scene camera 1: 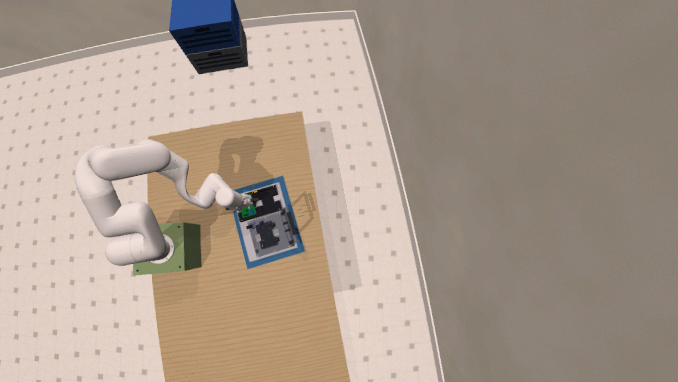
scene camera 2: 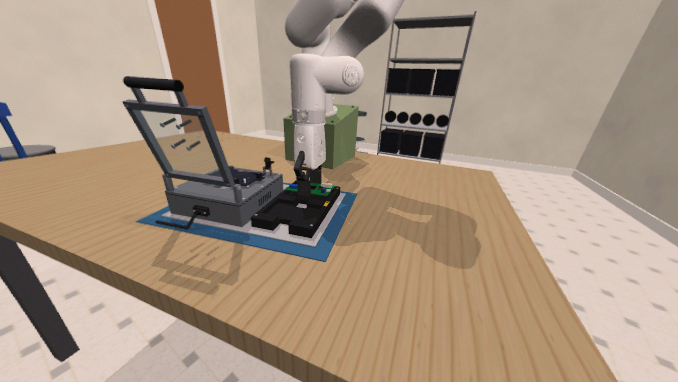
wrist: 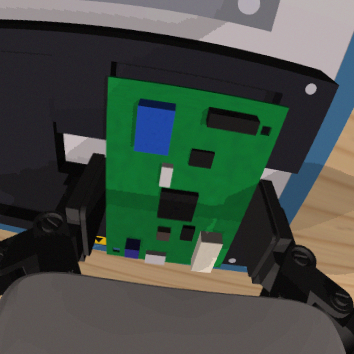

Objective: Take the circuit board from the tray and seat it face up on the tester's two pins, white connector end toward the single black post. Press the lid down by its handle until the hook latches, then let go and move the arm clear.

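Observation:
The green circuit board is face up, very low over the robot-side end of the black tray; whether it touches the tray is unclear. My gripper is shut on the board's two long sides. The white connector is at the board edge nearest the wrist. The grey tester stands beside the tray. Its lid is raised, with the black handle on top. A small black latch part stands at its robot-side edge. The two pins cannot be made out.
Tester and tray stand on a blue-edged mat on the wooden table. The green robot base is behind them. A cable lies at the tester's hinge side. A shelf rack stands at the wall.

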